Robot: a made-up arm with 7 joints.
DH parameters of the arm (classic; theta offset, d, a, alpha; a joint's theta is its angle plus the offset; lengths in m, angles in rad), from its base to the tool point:
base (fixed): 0.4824 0 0.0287 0
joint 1: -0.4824 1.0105 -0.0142 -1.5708
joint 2: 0 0.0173 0.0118 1.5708
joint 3: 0 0.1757 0.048 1.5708
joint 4: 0 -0.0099 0.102 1.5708
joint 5: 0 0.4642 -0.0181 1.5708
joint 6: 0 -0.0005 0.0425 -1.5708
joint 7: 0 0.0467 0.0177 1.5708
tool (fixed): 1.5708 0.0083 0 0
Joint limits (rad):
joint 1: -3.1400..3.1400
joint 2: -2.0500..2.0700
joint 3: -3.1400..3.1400
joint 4: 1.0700..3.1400
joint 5: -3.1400..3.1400
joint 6: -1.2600..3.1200
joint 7: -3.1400..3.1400
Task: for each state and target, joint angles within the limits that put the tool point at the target. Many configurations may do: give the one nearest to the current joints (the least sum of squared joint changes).
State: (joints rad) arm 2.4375 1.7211 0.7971 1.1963 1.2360 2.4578 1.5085
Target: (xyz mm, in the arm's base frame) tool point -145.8 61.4 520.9
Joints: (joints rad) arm 2.1708 1.4430 0.0311 1.2652 1.1481 2.5537 1.5488
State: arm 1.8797 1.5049 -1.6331 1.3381 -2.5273 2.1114 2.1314
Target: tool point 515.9 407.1 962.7
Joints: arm 1.6004 1.5940 -1.4946 1.6571 -2.5908 1.8995 2.0366
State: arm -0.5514 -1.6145 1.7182 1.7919 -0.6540 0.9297 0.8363
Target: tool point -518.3 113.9 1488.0
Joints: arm 0.4386 -1.2866 0.7860 2.1695 -0.6928 1.0277 0.8884
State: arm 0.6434 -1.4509 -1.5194 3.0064 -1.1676 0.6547 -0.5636
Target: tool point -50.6 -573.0 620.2
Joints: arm 0.8214 -2.0500 -1.9589 2.3078 -1.1792 0.7572 -0.6784
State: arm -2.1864 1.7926 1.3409 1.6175 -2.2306 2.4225 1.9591
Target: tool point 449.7 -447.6 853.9
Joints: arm -1.7949 1.7400 1.4862 1.6633 -2.3021 2.1884 1.8906
